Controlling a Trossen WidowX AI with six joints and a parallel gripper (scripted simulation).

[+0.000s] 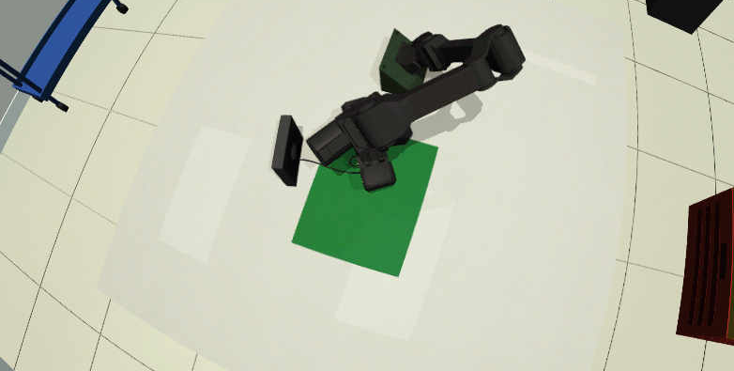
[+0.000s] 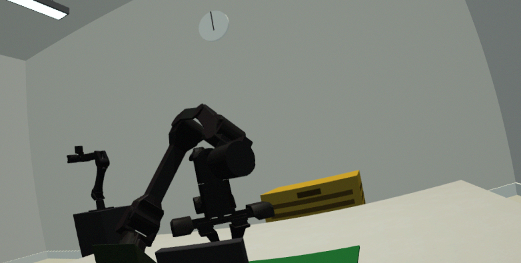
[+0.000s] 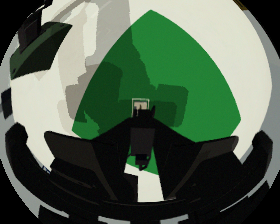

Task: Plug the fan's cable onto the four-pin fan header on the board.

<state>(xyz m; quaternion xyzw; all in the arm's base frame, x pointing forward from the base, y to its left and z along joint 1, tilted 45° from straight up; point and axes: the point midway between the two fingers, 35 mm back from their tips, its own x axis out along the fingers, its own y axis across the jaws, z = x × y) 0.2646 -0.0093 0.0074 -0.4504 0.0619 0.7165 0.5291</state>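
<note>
Now: gripper tip 40 mm above the four-pin fan header. Round my gripper tip: black plug: 10 mm above; then black fan: 50 mm ahead, 160 mm to the right, 20 mm above; then green board: 70 mm ahead, 10 mm to the left, 60 mm below.
</note>
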